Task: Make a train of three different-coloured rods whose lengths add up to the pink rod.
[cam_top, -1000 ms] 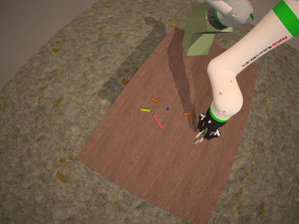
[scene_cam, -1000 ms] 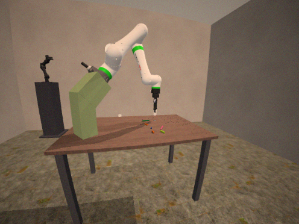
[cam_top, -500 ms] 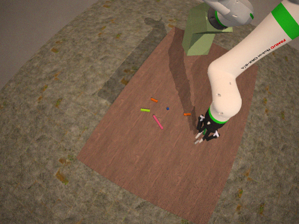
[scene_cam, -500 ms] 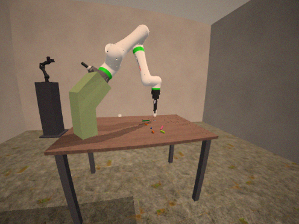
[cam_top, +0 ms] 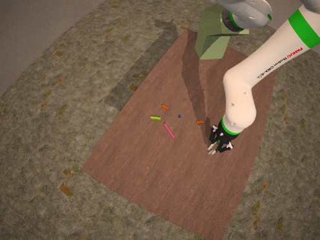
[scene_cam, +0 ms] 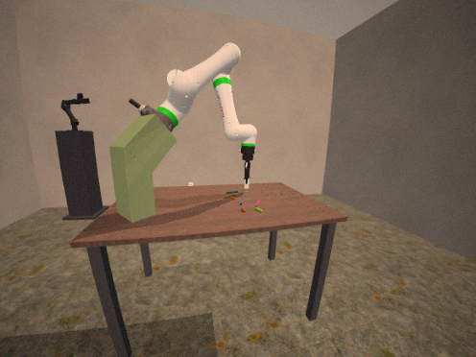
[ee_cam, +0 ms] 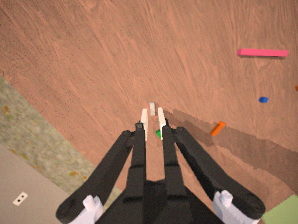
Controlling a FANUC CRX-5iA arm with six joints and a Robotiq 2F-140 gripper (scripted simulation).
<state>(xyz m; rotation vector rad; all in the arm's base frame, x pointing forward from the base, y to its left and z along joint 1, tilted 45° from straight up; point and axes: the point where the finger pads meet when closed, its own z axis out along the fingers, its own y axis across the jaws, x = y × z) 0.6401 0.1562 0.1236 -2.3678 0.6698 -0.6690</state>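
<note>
Now: hand 60 mm above the grey rod. The rest, counted from my hand: blue rod: 90 mm behind, 230 mm to the right, 60 mm below; green rod: 100 mm behind, 10 mm to the left, 60 mm below; pink rod: 10 mm ahead, 240 mm to the right, 60 mm below.
</note>
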